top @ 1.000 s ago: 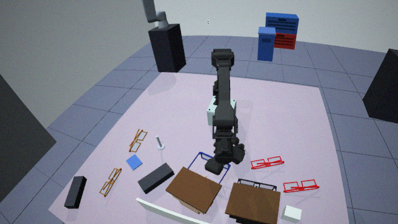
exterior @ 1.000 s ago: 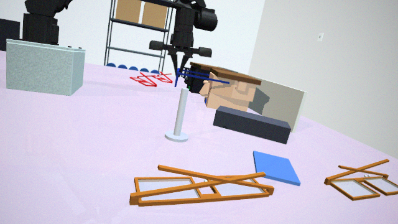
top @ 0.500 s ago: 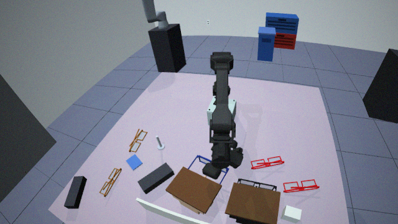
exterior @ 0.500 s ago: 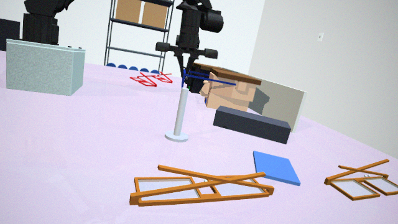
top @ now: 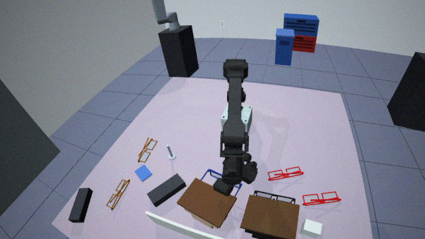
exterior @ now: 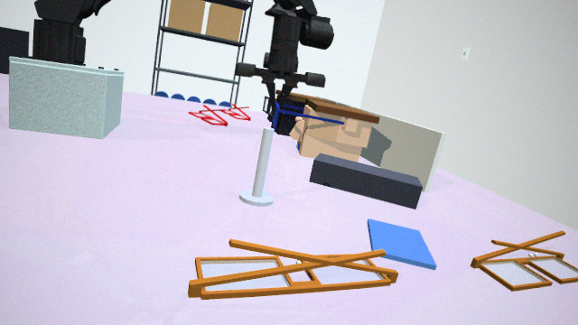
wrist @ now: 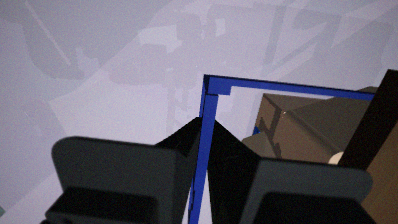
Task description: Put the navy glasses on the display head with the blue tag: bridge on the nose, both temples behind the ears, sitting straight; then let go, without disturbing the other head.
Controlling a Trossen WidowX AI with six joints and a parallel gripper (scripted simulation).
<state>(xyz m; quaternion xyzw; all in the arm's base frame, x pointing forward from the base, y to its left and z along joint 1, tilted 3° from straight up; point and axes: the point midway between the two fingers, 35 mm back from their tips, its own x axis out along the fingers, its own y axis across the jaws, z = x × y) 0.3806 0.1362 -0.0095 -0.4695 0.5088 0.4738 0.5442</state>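
Now: gripper tip 90 mm short of the display head and 50 mm to the left of it. The rest, counted from my gripper tip: white panel 220 mm ahead, 70 mm to the left, 10 mm below; white cube 320 mm to the left, 70 mm ahead, 40 mm below; white post 350 mm to the right, 60 mm behind, 40 mm below.
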